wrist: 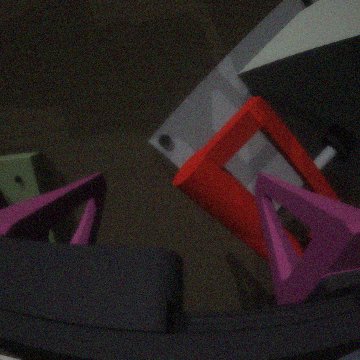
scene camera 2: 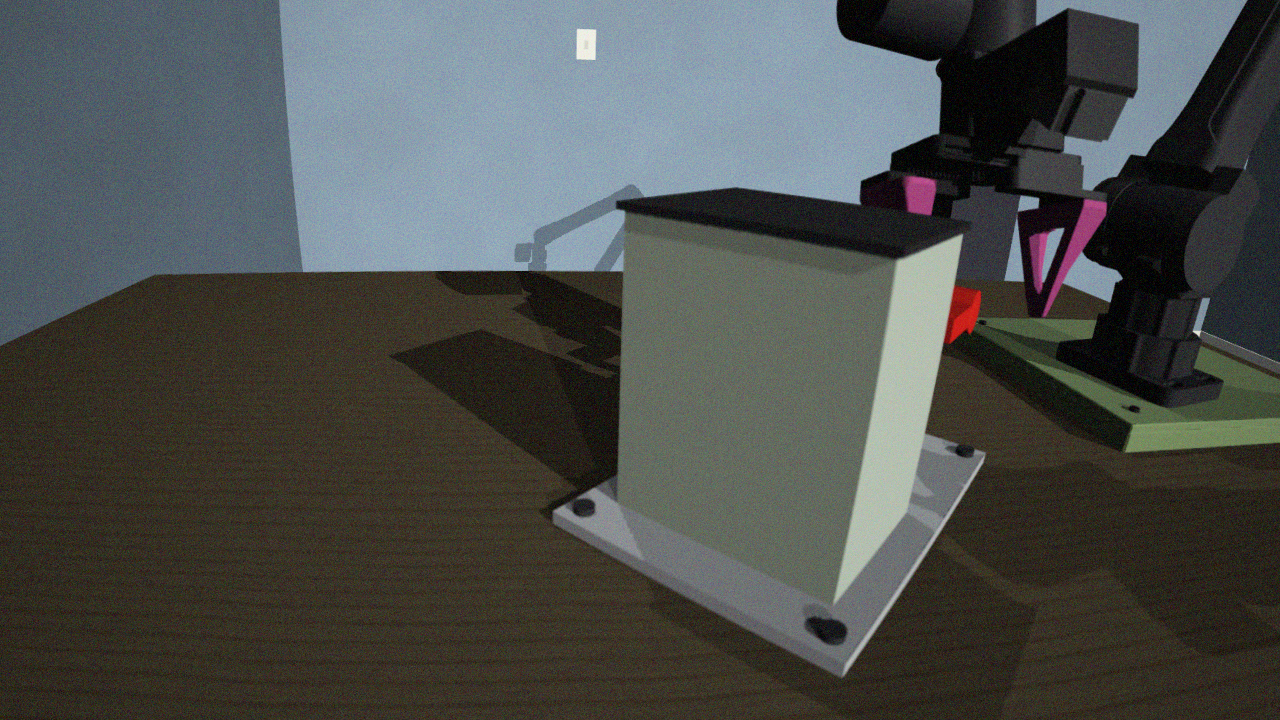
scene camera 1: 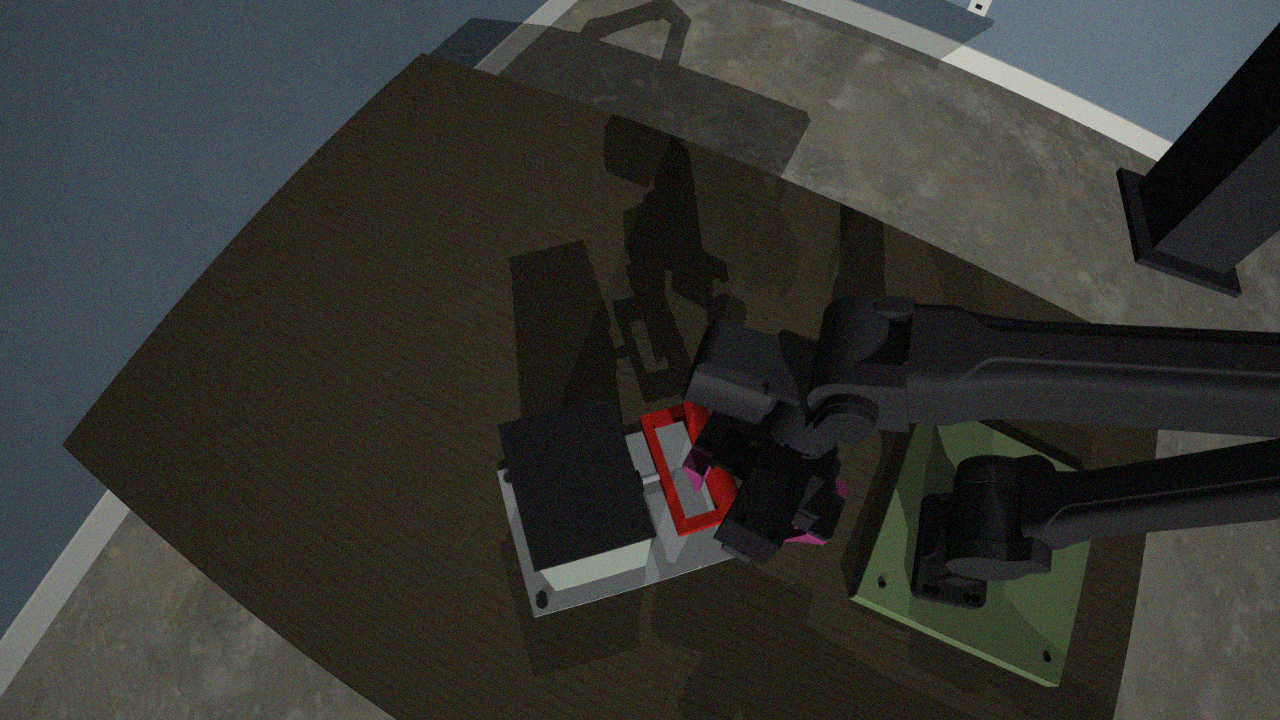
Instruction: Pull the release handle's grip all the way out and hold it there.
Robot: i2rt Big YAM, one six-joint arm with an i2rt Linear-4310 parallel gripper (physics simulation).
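The red release handle (scene camera 1: 665, 474) (scene camera 2: 962, 315) (wrist: 220, 200) is a rectangular loop with a thick round grip. It stands close to the pale housing with a dark top (scene camera 1: 577, 483) (scene camera 2: 760, 385) (wrist: 320, 90), and a short stretch of pale rod (scene camera 1: 651, 479) (wrist: 325, 157) shows between them. My gripper (scene camera 1: 760, 501) (scene camera 2: 989, 308) (wrist: 179, 180) is wide open with nothing between its magenta fingers. In the wrist view, the right finger overlaps the grip and the loop's opening, and the left finger is well left of the handle. I cannot tell whether the right finger touches it.
The housing stands on a grey base plate (scene camera 1: 684, 559) (scene camera 2: 698, 568) (wrist: 200, 130) with dark bolts. The arm's green mounting base (scene camera 1: 1011, 635) (scene camera 2: 1190, 436) (wrist: 17, 170) is on the other side of the handle. Dark shadows of the arm and housing fall across the wooden table (scene camera 1: 295, 340) (scene camera 2: 268, 537).
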